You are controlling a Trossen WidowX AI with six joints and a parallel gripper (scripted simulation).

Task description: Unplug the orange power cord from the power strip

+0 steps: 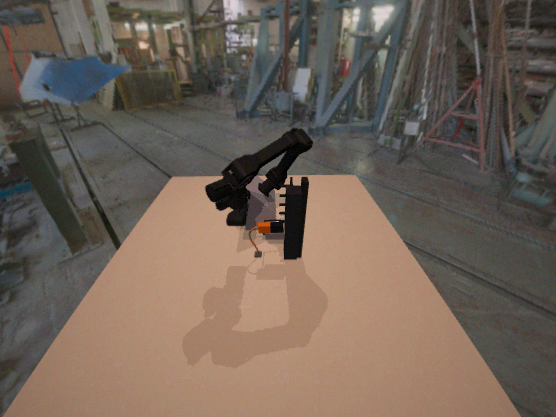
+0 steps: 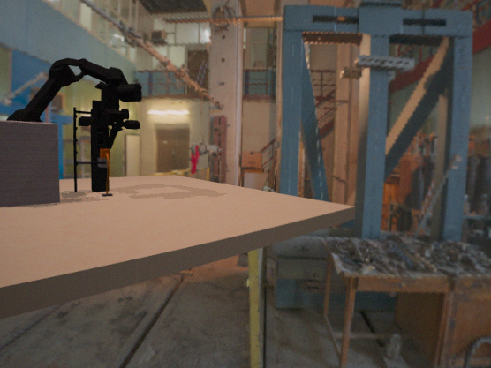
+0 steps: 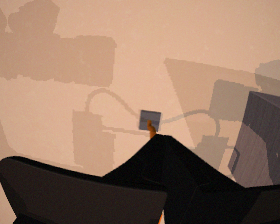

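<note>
Now: the orange plug 110 mm to the left of my gripper tip and 10 mm below it. Round my gripper tip: black power strip (200 mm to the left, 10 mm below); then grey end piece (170 mm below, 60 mm to the left).
</note>
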